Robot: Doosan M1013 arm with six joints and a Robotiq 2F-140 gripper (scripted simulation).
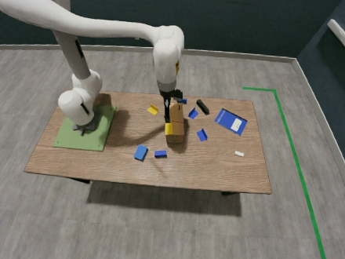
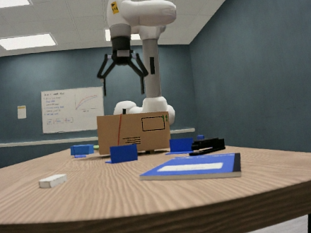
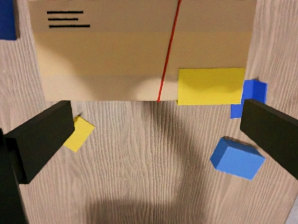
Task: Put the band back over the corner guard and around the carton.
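Now: the brown carton 5 cm ahead of my hand, 1 cm to the left of it and 16 cm below it. The rest, counted from my hand: white eraser 50 cm ahead, 18 cm to the right, 23 cm below.
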